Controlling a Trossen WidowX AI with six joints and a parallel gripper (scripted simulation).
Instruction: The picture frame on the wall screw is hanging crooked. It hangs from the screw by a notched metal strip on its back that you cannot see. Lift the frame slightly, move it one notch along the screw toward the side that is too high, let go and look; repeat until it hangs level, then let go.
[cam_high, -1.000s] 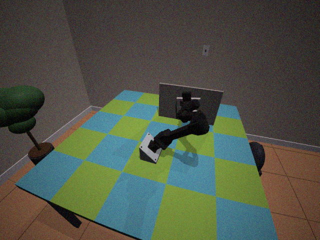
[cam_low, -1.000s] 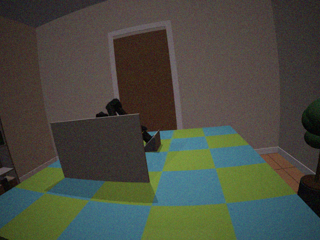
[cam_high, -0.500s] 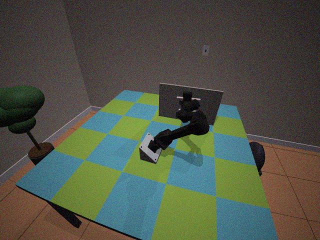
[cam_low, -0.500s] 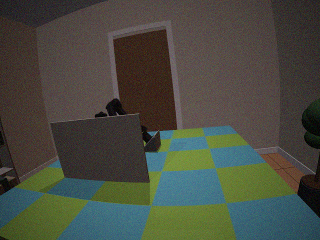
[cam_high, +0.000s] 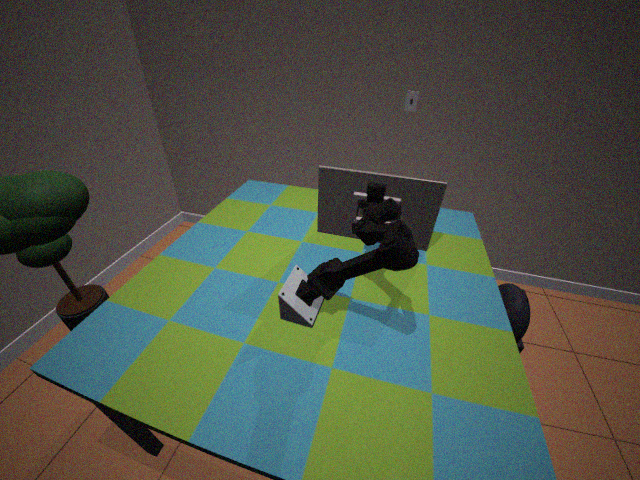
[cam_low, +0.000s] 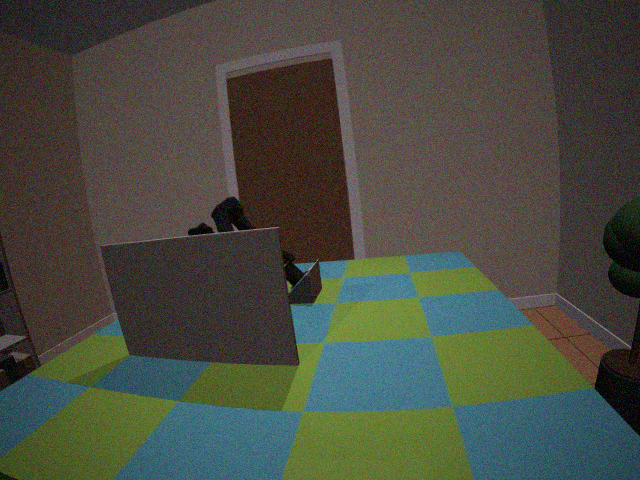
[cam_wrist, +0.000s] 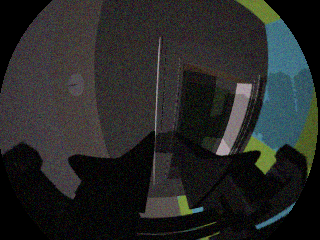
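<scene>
The picture frame lies 5 cm below my gripper tip.
</scene>
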